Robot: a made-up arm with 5 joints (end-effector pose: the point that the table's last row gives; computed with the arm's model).
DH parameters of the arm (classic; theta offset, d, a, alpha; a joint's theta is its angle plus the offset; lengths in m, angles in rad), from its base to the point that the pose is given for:
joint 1: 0 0.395 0 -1.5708
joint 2: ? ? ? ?
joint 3: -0.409 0 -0.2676 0
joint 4: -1.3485 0 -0.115 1.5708
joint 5: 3.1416 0.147 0 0
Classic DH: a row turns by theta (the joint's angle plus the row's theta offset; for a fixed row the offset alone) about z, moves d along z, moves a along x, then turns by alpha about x.
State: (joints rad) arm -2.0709 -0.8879 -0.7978 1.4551 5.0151
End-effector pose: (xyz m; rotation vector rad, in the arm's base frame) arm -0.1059 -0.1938 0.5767 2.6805 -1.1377 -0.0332
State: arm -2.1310 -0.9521 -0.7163 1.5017 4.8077
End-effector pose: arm -0.1070 -0.1706 0.5514 2.8203 -0.9590 -0.0573
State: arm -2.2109 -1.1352 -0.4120 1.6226 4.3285
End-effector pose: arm -0.0852 -0.1144 0.4528 -3.0501 0.3929 -0.0568
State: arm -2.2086 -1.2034 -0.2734 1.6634 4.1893
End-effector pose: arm -0.0699 -0.0944 0.4081 -2.9768 0.1709 -0.1530
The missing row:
joint 2: -1.3841 0 0.2748 0
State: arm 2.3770 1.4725 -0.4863 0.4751 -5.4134
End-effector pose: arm 0.0324 -0.0311 0.0471 1.2258 1.1502 0.0792
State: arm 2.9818 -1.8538 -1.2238 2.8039 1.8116
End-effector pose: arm 0.1632 -0.0263 0.5224 -2.4521 -1.6244 0.2978
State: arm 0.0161 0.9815 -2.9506 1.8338 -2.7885
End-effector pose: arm 0.6042 0.0097 0.5281 0.5045 2.9657 0.0374
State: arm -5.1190 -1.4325 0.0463 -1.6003 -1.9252
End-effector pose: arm -0.0332 -0.0771 0.6558 0.0052 0.1987 2.3747
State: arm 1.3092 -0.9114 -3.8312 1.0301 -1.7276
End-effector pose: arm -0.1597 -0.5965 0.5954 -0.0412 -0.7864 2.6248
